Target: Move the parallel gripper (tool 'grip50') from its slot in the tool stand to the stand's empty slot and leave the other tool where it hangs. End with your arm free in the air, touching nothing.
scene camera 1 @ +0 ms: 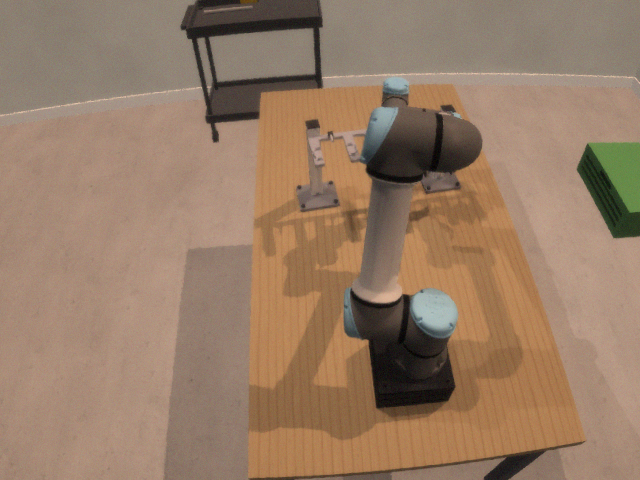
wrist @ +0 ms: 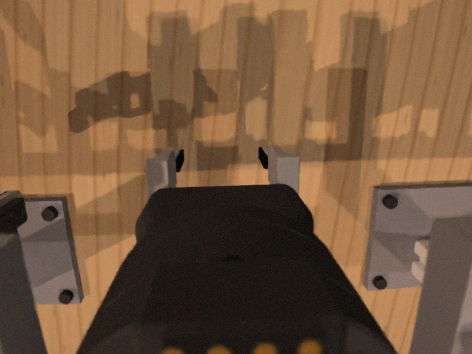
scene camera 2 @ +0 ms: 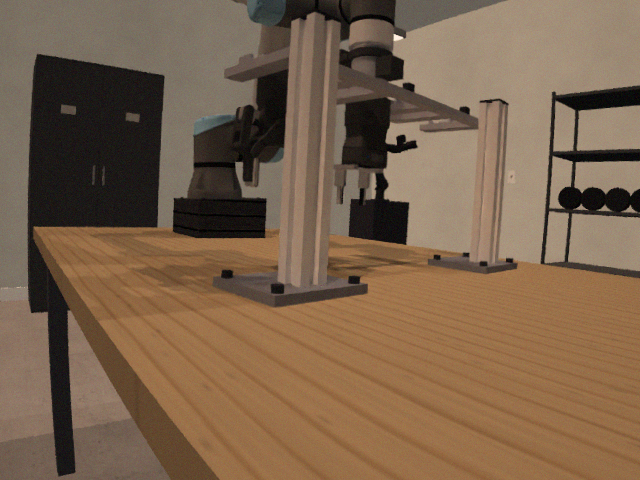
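Pixels of known places: arm's base, origin of its link: [scene camera 1: 417, 352] [scene camera 2: 214, 198].
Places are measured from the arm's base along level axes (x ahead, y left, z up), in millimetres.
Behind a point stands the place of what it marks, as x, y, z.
Observation:
The parallel gripper [scene camera 2: 351, 198] [wrist: 221, 159] hangs upright below my wrist [scene camera 2: 371, 36] @[647, 63, 273], in the middle of the tool stand [scene camera 1: 315, 170] @[655, 334, 19] [scene camera 2: 307, 155] @[811, -122, 51] [wrist: 392, 245] @[664, 286, -92]. It looks joined to my wrist, with its coupling about level with the stand's rail; whether it rests in its slot is not clear. Its two grey fingers with black pads are apart, with nothing between them. The adaptive gripper [scene camera 2: 248, 134] hangs at the left in scene camera 2. The empty slot is at the left in scene camera 1, between two fork arms [scene camera 1: 318, 150] @[574, 309, 179] [scene camera 1: 352, 147] @[595, 206, 178]. My arm hides both tools there.
The stand's right post [scene camera 2: 488, 180] @[679, 318, 62] rises from the wooden table [scene camera 1: 305, 361] @[5, 303, -104] [scene camera 2: 361, 387] @[1039, -193, -104]. A fork arm [wrist: 437, 300] @[577, 115, 172] is close on the right in the wrist view. A black cart [scene camera 1: 258, 25] stands behind the table and a green box [scene camera 1: 620, 180] to the right.

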